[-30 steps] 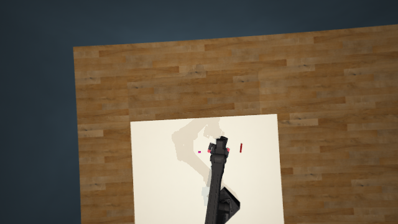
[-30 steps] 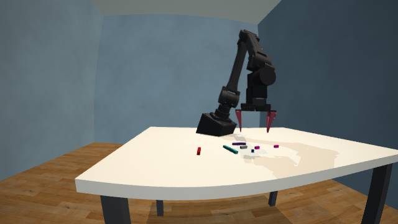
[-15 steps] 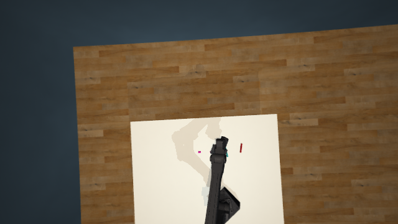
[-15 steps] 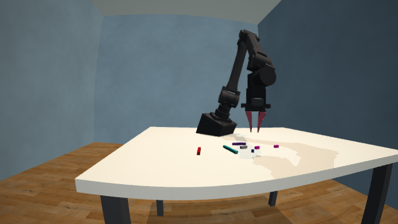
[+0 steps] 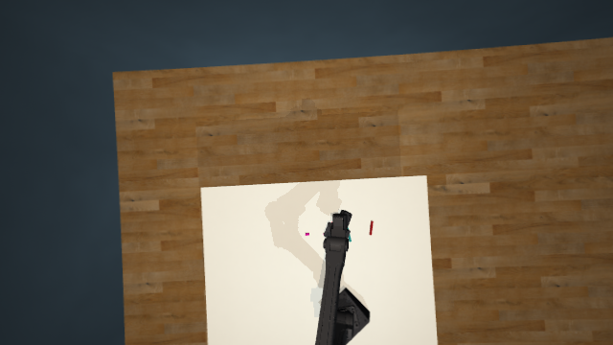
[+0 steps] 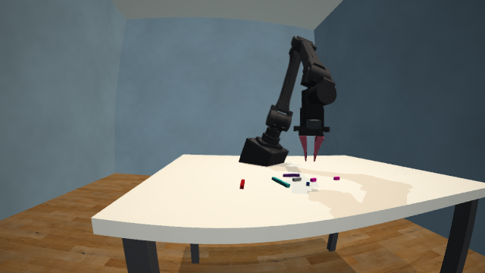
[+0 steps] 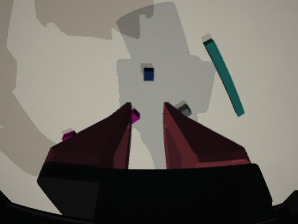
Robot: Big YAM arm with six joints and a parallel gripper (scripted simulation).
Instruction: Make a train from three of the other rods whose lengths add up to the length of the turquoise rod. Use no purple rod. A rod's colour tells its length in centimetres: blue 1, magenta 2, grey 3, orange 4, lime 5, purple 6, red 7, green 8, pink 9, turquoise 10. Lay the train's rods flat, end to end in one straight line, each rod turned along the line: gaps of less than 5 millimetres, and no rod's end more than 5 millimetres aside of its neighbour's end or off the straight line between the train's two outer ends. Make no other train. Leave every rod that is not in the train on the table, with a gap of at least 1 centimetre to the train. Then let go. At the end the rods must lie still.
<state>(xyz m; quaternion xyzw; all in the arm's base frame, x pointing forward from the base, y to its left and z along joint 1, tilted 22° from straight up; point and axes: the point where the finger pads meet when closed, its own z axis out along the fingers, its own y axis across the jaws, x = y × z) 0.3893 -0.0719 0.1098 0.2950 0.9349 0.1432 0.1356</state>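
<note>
The blue rod is 80 mm below my hand. Also, from my hand: turquoise rod 80 mm below, 70 mm to the right, 50 mm behind; then grey rod 80 mm below, 60 mm behind; then purple rod 120 mm behind, 80 mm below, 10 mm to the left.
</note>
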